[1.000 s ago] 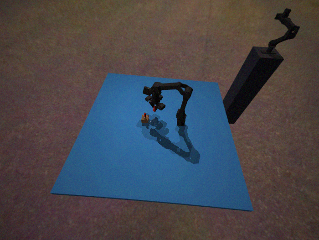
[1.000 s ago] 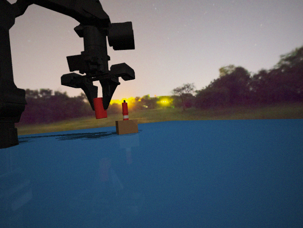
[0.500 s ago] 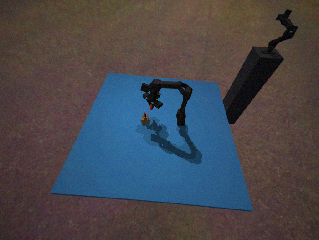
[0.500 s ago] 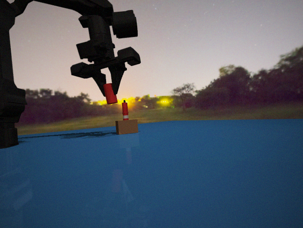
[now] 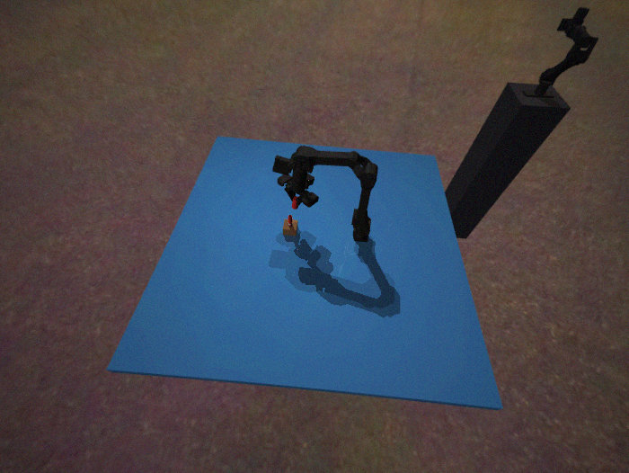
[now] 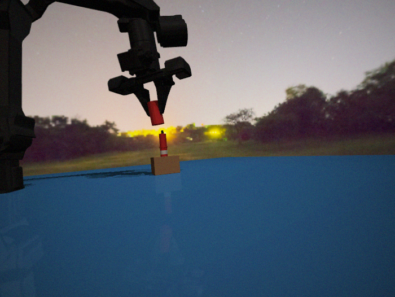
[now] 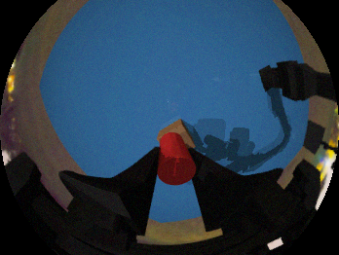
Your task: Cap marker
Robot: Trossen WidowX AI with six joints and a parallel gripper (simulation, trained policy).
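My gripper tip is 6 cm above the red marker, 4 cm to the right of it and 2 cm short of it. The rest, counted from my gripper tip: brown holder block (12 cm below, 4 cm to the left, 2 cm ahead); red cap (right at my gripper tip).
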